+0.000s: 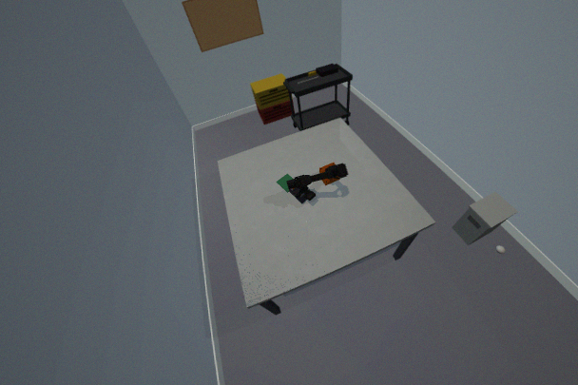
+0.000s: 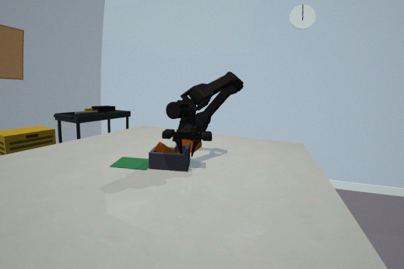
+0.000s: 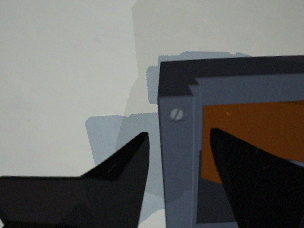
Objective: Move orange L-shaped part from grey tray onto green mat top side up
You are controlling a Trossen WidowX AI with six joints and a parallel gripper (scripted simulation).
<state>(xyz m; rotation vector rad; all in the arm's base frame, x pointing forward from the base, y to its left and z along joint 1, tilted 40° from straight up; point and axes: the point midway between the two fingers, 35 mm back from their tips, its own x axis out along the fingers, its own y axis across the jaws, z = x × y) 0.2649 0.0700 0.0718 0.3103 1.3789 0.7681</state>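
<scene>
Right now the orange L-shaped part is 5 cm to the right of my gripper tip and 1 cm ahead of it. Also, from my gripper tip: green mat: 21 cm to the right, 6 cm below, 6 cm ahead.
</scene>
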